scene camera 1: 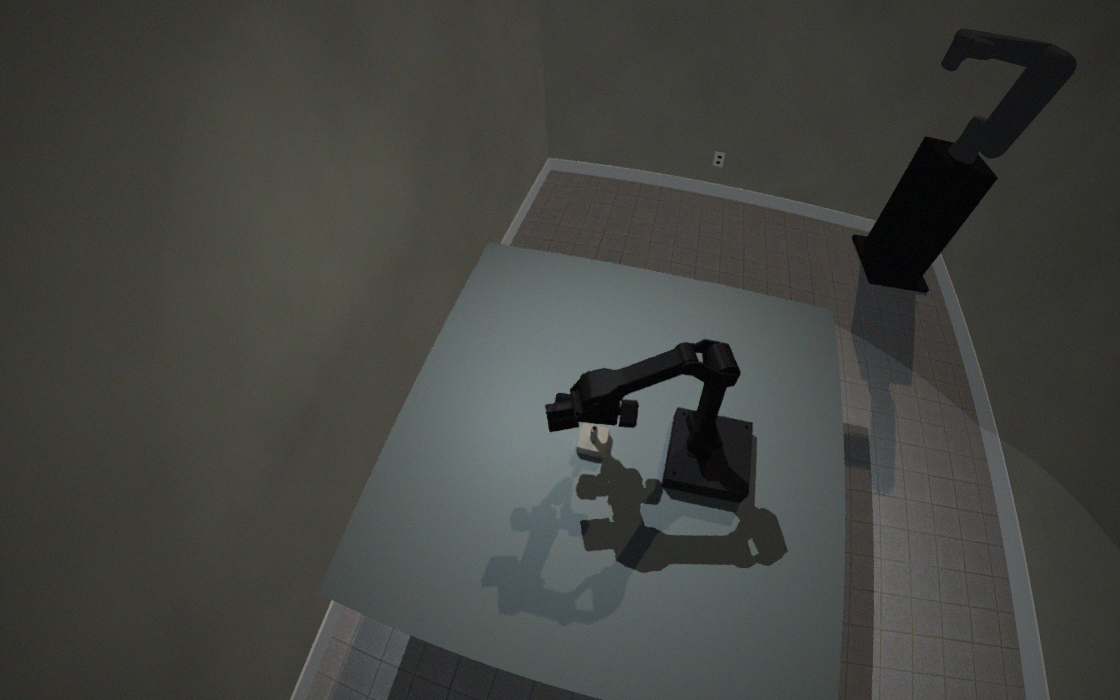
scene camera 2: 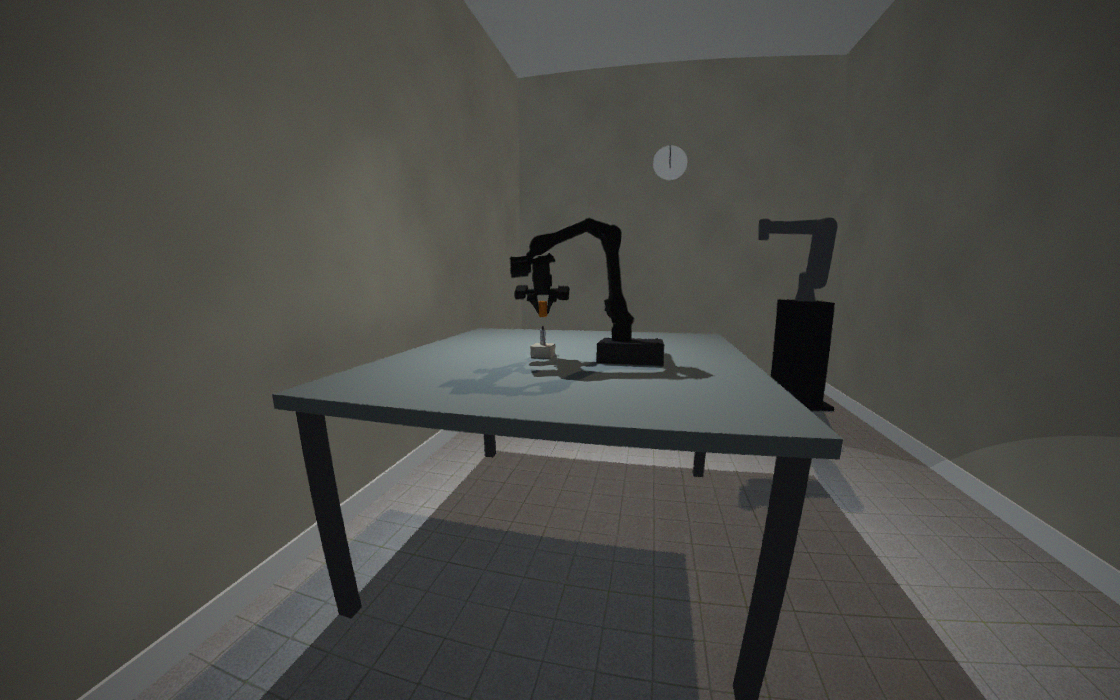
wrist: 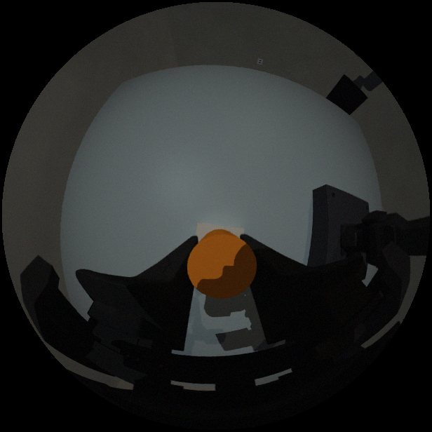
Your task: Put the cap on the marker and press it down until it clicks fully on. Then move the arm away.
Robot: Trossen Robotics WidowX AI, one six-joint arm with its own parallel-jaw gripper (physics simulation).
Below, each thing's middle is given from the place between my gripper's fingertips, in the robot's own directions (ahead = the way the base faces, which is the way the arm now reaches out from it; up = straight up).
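The pale block [scene camera 1: 585, 445] sits 13 cm below my hand and 2 cm to the left of it. As for the orange cap [wrist: 221, 265], my hand is 2 cm below it and 1 cm to the right of it.
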